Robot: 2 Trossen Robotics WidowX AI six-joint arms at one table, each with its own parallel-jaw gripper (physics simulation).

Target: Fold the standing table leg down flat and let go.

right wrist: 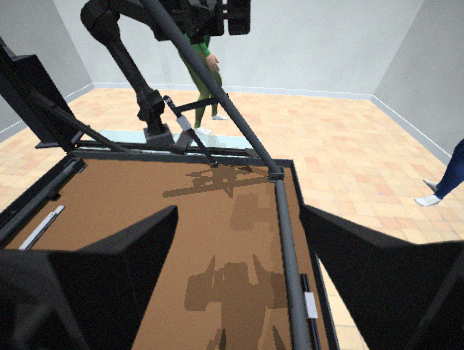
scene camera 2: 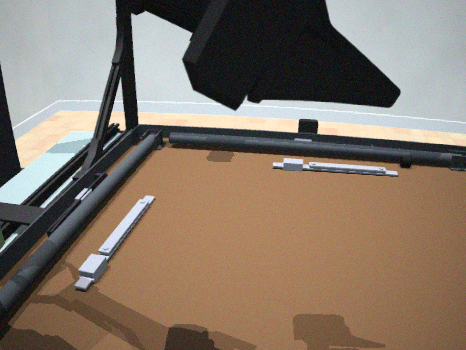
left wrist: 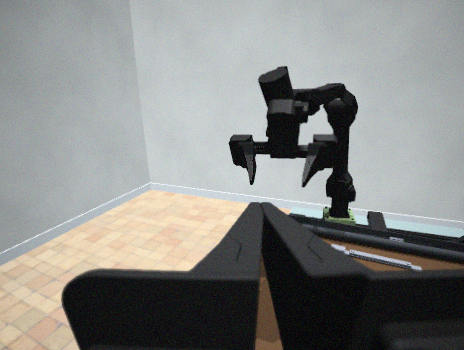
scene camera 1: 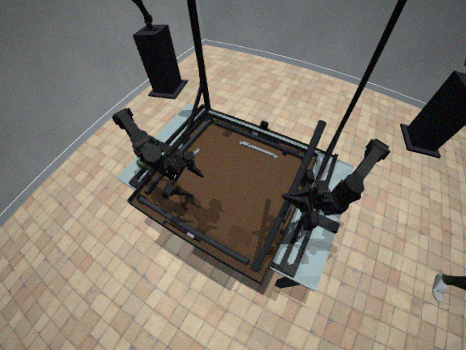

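The raised dark leg (scene camera 1: pixel 310 148) (right wrist: pixel 247 131) is tilted over the underside of the brown table (scene camera 1: pixel 232 182) (scene camera 2: pixel 300 225) (right wrist: pixel 125 185). Its hinge (right wrist: pixel 276 173) is at a corner, and a folding brace (right wrist: pixel 184 122) runs from it to the table. My left gripper (scene camera 1: pixel 286 196) (left wrist: pixel 259 211) is shut with nothing between its fingers; its tips overlap the leg in scene camera 1, contact unclear. The leg does not show in the left wrist view. My right gripper (scene camera 1: pixel 197 186) (left wrist: pixel 276 184) (right wrist: pixel 240 211) is open and empty above the table's left part.
Other legs lie flat along the edges: the back leg (scene camera 2: pixel 300 146), left leg (scene camera 2: pixel 117 175) and front leg (scene camera 1: pixel 192 230). Upright posts (scene camera 1: pixel 198 55) (scene camera 1: pixel 367 75) rise beside the table. Dark pedestals (scene camera 1: pixel 159 60) (scene camera 1: pixel 437 117) stand farther off. A person in green (right wrist: pixel 215 82) stands beyond the left arm.
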